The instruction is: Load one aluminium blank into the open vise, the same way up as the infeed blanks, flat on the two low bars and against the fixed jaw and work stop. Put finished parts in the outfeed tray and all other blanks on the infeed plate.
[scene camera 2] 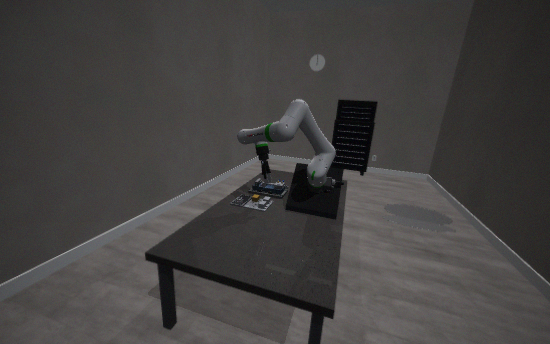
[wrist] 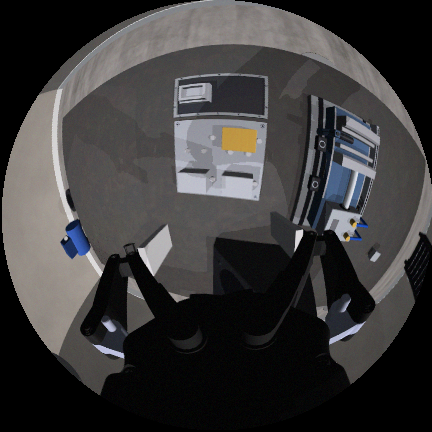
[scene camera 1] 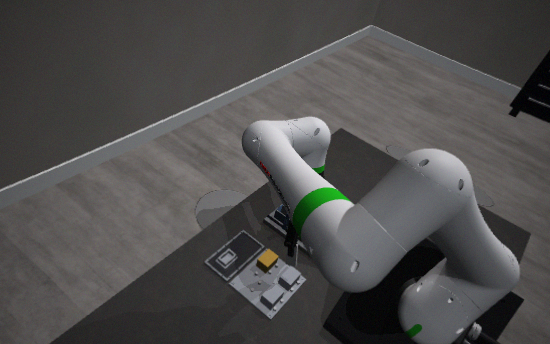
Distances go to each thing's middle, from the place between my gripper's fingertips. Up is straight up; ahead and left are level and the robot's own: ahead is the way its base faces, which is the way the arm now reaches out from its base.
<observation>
Now: the infeed plate point(scene camera 1: 243, 282) 6 cm ahead of my hand, 4 cm to the left of it and 16 cm below it. The rest, counted from my hand: brass blank point(wrist: 240, 139) (10 cm ahead, 1 cm to the right, 15 cm below); dark outfeed tray point(scene camera 1: 244, 246) (20 cm ahead, 3 cm to the left, 17 cm below).
</observation>
